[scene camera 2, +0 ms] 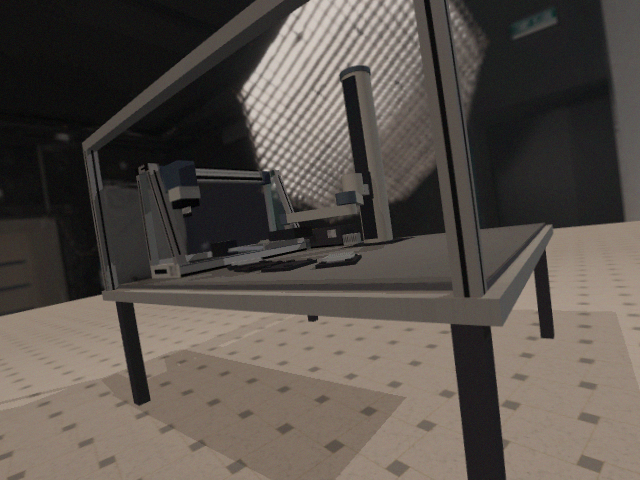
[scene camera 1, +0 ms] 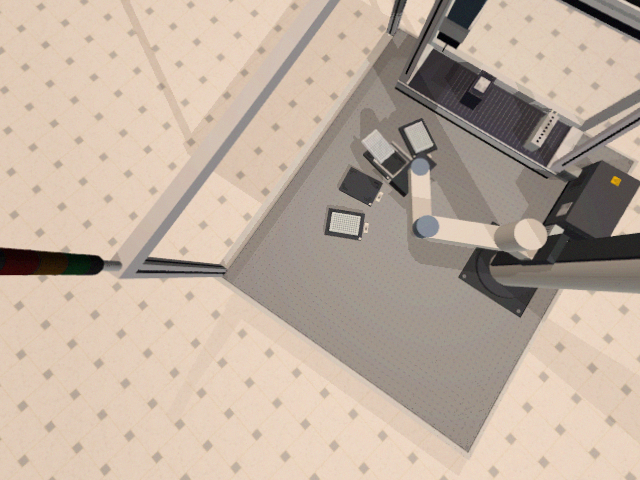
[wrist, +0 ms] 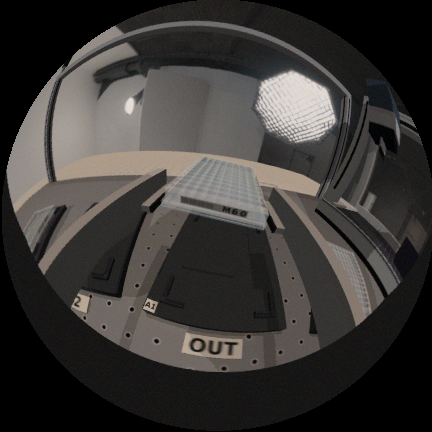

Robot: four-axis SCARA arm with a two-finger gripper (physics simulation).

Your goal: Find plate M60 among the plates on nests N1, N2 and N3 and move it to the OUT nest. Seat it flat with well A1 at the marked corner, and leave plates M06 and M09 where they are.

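Pixels of known places: gripper, fingertip midpoint: (scene camera 2: 256, 247) (scene camera 1: 382, 151) (wrist: 218, 185); arm's base, link origin: (scene camera 1: 504, 268).
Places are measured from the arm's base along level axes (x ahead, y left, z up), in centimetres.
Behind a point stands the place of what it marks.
Plate M60 (scene camera 1: 378, 146) @(z 9.6, x 75.0, y -12.1 cm) (wrist: 220, 182) @(z 9.6, x 72.4, y -11.5 cm) is a clear well plate with its label facing the wrist camera. My gripper (scene camera 1: 387, 157) @(z 9.3, x 72.4, y -11.3 cm) (wrist: 218, 185) @(z 9.3, x 72.4, y -11.3 cm) is shut on its two sides. The plate looks level and is held above the dark OUT nest (scene camera 1: 394, 163) @(z 2.5, x 65.2, y -13.1 cm) (wrist: 215, 280) @(z 2.5, x 66.7, y -11.4 cm), offset toward its far end. The nest's near part is bare, with an A1 tag (wrist: 150, 305) @(z 2.5, x 64.1, y -5.9 cm) at its near left corner. Nest N2 (scene camera 1: 360, 186) @(z 2.5, x 72.2, y 4.6 cm) (wrist: 107, 265) @(z 3.0, x 67.0, y -0.8 cm) is bare where it shows. One white plate (scene camera 1: 345, 223) @(z 3.8, x 68.4, y 22.8 cm) (scene camera 2: 338, 256) @(z 3.9, x 72.4, y 25.3 cm) sits past N2, and another plate (scene camera 1: 418, 137) @(z 3.3, x 62.8, y -29.1 cm) (wrist: 352, 275) @(z 3.9, x 62.2, y -30.0 cm) sits on OUT's other side. Their labels are unreadable.
A framed unit with a dark deck (scene camera 1: 454, 85) @(z 6.2, x 62.4, y -57.2 cm) stands beyond the right-hand plate. A dark box with a yellow label (scene camera 1: 594, 201) @(z 12.8, x -9.2, y -38.0 cm) stands near the arm's base plate (scene camera 1: 511, 297) @(z 2.0, x -7.5, y 9.9 cm). Frame posts (scene camera 2: 454, 155) @(z 21.0, x 104.4, y 71.2 cm) rise at the table's edge. The perforated table top (scene camera 1: 372, 299) @(z 1.3, x 40.5, y 43.7 cm) surrounds the nests.
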